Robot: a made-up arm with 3 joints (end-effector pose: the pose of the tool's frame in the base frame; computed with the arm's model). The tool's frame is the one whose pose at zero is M. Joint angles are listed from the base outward.
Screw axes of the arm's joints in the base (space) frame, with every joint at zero. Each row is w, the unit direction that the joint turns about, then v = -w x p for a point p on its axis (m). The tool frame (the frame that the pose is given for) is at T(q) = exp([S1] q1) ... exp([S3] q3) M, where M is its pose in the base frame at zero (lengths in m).
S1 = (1, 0, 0, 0.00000, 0.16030, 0.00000)
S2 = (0, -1, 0, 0.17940, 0.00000, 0.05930)
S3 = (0, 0, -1, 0.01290, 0.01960, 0.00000)
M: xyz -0.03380 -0.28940 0.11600 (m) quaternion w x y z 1 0 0 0
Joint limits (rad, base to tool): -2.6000..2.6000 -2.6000..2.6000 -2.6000..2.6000
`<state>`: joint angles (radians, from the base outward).
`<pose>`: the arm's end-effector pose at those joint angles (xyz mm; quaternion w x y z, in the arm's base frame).
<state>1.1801 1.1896 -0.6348</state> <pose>73.9 -269.2 -17.8 0.7511 0.2925 -0.5862 -0.0814</pose>
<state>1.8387 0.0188 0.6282</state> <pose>-184.9 99.3 -25.3 0.5743 0.7580 0.2403 -0.1944</pose>
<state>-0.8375 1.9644 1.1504</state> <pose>74.2 -153.3 125.8 0.6096 0.2239 -0.7604 0.0078</pose>
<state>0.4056 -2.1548 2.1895</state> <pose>-48.6 116.2 373.8 0.3703 -0.7230 0.4801 -0.3310</pose>
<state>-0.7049 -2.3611 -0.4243</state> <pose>-206.3 -242.6 317.8 0.4162 0.0544 0.8762 -0.2369</pose>
